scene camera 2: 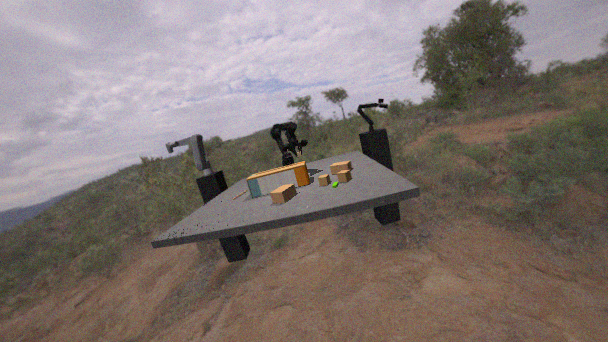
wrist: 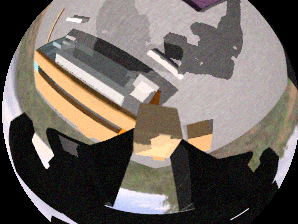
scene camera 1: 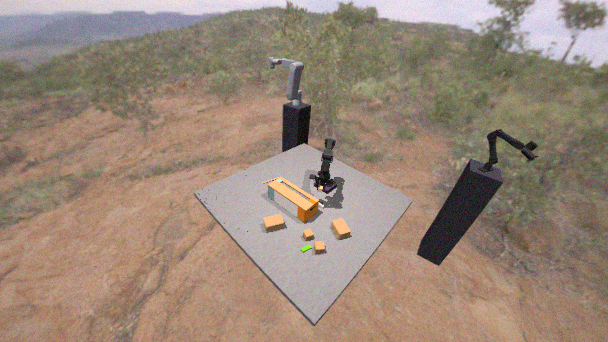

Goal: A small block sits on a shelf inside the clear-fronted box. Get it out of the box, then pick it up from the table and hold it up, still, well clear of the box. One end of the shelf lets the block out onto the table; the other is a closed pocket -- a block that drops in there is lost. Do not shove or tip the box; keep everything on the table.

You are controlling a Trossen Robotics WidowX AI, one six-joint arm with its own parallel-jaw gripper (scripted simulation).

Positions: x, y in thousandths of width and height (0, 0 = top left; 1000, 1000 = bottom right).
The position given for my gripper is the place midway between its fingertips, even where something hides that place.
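Observation:
Through the wrist camera I can see a tan block (wrist: 529, 592), and my own gripper (wrist: 515, 605) is visible there with it.

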